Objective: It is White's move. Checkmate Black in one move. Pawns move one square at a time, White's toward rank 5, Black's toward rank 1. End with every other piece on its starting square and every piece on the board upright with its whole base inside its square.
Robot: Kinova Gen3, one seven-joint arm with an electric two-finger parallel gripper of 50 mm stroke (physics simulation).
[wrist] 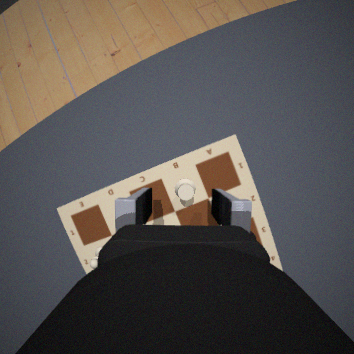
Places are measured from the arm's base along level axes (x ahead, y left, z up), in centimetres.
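Pixels of known places: gripper, fingertip midpoint: (181,200).
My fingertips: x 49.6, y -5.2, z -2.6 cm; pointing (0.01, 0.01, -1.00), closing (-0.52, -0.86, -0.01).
For each thing: its middle in the pictures, then the offset to it from my fingertips. "spot": a spot on its surface instead. Level surfaces: height alone.
- chessboard, surface spot: (230,143) spot: dx +2.0, dy -7.2, dz -4.6 cm
- cream piece with a flat round top, body centre: (185,189) dx +0.3, dy -0.6, dz -2.9 cm
- cream piece, body centre: (98,259) dx -1.5, dy +11.2, dz -3.0 cm
- dark grey table top, surface height: dz -5.2 cm
The chessboard (230,143) has cream and brown squares and edge labels; its row 1 corners at A and E show, and much of the rest is hidden behind the gripper's body. A cream piece with a flat round top (185,191) stands upright on B1, seen from above. Parts of another cream piece (94,262) show at the left, near the label 2, partly hidden. My gripper (181,200) is open and empty above the board, its fingers to either side of the B1 piece in the view. Its height above the piece is hard to tell.
The dark grey table top (165,110) surrounds the board. Its curved edge crosses the upper left, with the wooden floor (65,60) beyond. Shadows fall on the board between the fingers.
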